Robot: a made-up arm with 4 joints. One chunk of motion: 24 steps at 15 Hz.
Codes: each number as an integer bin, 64 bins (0 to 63) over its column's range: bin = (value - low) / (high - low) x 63, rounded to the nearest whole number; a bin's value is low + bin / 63 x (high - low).
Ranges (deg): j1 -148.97..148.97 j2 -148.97..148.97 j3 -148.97..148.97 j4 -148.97..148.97
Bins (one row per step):
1: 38 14 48 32
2: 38 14 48 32
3: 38 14 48 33
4: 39 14 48 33
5: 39 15 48 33
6: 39 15 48 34
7: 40 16 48 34
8: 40 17 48 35
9: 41 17 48 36
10: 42 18 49 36
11: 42 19 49 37
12: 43 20 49 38
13: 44 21 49 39
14: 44 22 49 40
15: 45 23 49 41
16: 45 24 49 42
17: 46 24 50 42
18: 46 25 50 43
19: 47 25 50 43
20: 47 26 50 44
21: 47 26 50 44
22: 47 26 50 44
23: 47 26 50 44
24: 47 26 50 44
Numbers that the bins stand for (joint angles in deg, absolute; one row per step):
1: 30.74 -82.76 78.03 2.36
2: 30.74 -82.76 78.03 2.36
3: 30.74 -82.76 78.03 7.09
4: 35.47 -82.76 78.03 7.09
5: 35.47 -78.03 78.03 7.09
6: 35.47 -78.03 78.03 11.82
7: 40.20 -73.30 78.03 11.82
8: 40.20 -68.57 78.03 16.55
9: 44.93 -68.57 78.03 21.28
10: 49.66 -63.84 82.76 21.28
11: 49.66 -59.12 82.76 26.01
12: 54.39 -54.39 82.76 30.74
13: 59.12 -49.66 82.76 35.47
14: 59.12 -44.93 82.76 40.20
15: 63.84 -40.20 82.76 44.93
16: 63.84 -35.47 82.76 49.66
17: 68.57 -35.47 87.49 49.66
18: 68.57 -30.74 87.49 54.39
19: 73.30 -30.74 87.49 54.39
20: 73.30 -26.01 87.49 59.12
21: 73.30 -26.01 87.49 59.12
22: 73.30 -26.01 87.49 59.12
23: 73.30 -26.01 87.49 59.12
24: 73.30 -26.01 87.49 59.12

